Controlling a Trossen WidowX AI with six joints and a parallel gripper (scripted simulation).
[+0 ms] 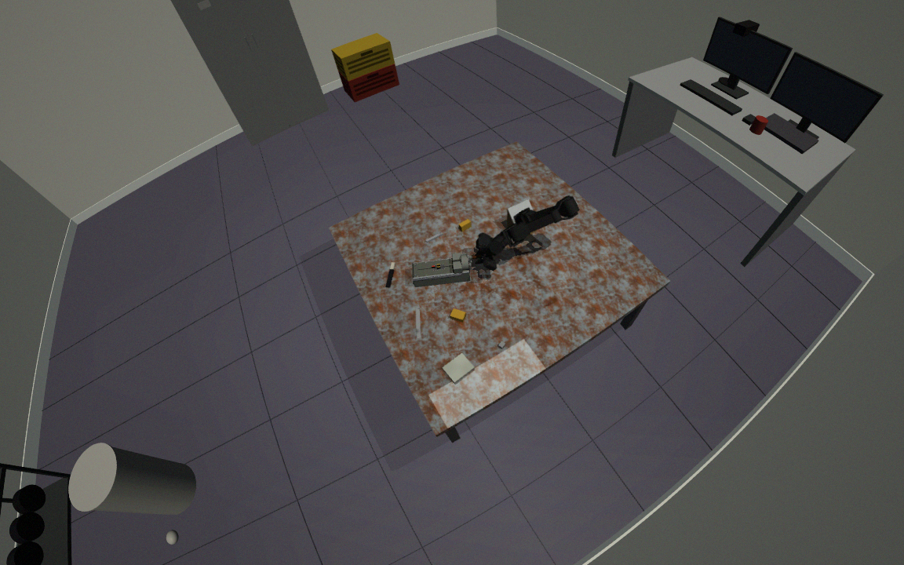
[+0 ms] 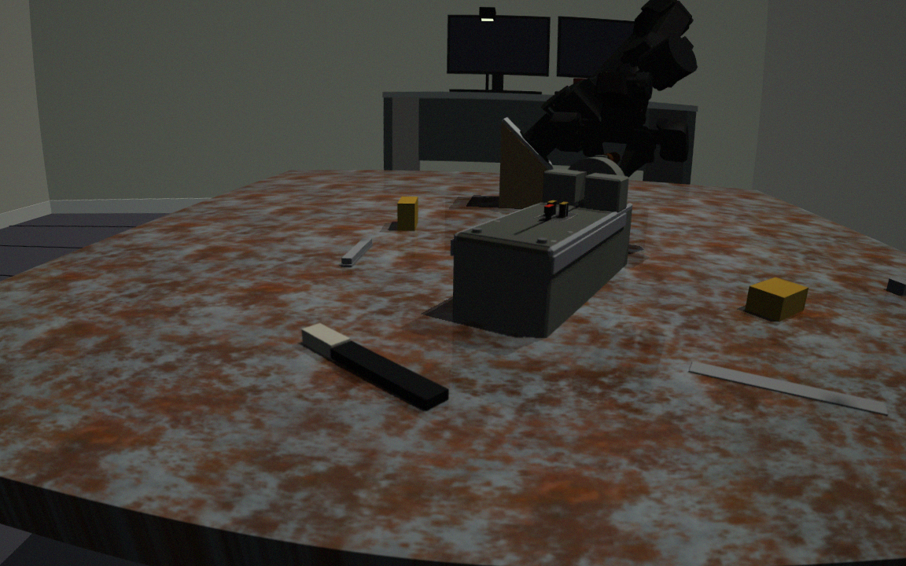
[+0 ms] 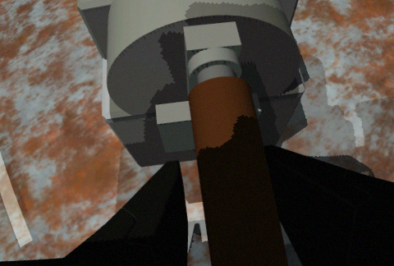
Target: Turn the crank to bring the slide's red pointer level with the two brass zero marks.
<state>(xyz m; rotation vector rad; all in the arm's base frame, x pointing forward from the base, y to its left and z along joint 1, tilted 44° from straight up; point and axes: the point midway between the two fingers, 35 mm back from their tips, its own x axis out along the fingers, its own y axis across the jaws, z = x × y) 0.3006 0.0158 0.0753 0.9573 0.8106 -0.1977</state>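
Right now my gripper tip is 10 mm past the brown crank handle, 10 mm to the right of it and 30 mm below it. Also, from my gripper tip: red pointer: 170 mm ahead, 100 mm to the right, 10 mm below; small grey bar: 40 mm ahead, 310 mm to the right, 90 mm below; grey strip: 370 mm ahead, 60 mm to the left, 90 mm below.
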